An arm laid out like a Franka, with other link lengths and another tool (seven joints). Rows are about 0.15 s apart.
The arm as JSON. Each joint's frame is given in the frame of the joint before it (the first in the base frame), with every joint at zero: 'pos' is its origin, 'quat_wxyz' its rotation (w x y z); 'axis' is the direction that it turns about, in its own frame. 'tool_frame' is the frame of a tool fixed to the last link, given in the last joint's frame.
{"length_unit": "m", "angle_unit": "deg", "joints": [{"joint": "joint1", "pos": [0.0, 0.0, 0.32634], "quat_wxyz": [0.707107, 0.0, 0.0, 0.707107], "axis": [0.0, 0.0, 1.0]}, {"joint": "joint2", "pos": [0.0, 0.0, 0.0], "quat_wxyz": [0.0, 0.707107, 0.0, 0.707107], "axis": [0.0, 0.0, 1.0]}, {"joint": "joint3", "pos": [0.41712, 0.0, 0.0], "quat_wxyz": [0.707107, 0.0, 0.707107, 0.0], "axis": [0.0, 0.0, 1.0]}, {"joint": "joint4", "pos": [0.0, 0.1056, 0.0], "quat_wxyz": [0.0, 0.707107, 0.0, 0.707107], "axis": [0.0, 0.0, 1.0]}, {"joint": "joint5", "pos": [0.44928, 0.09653, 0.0], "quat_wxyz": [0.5, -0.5, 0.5, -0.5], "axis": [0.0, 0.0, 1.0]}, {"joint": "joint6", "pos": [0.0, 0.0, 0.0], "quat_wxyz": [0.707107, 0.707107, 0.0, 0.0], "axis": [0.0, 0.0, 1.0]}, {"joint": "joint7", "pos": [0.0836, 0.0, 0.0], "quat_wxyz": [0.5, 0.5, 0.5, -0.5], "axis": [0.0, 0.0, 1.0]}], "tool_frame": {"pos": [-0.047, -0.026, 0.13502], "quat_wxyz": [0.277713, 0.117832, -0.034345, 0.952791]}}
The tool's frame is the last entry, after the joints.
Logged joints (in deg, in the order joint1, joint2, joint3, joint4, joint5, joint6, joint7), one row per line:
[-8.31 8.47 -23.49 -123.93 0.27 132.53 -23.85]
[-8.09 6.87 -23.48 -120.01 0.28 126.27 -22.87]
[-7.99 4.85 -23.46 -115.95 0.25 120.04 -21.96]
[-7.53 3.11 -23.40 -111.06 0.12 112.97 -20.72]
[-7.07 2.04 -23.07 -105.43 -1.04 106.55 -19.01]
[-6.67 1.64 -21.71 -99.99 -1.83 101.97 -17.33]
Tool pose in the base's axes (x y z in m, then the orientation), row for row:
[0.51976 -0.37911 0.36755 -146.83 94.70 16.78]
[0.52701 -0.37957 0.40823 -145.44 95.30 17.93]
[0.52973 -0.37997 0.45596 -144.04 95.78 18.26]
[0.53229 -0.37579 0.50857 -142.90 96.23 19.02]
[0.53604 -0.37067 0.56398 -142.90 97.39 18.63]
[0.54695 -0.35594 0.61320 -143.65 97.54 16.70]
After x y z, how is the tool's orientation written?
As a rotation vector, in degrees.
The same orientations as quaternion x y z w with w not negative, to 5 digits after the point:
[-0.83589 0.53912 0.09553 0.03905]
[-0.83116 0.54462 0.10247 0.04533]
[-0.82695 0.54988 0.10483 0.05287]
[-0.82305 0.55425 0.10955 0.05820]
[-0.82043 0.55915 0.10696 0.05293]
[-0.82254 0.55851 0.09562 0.04853]

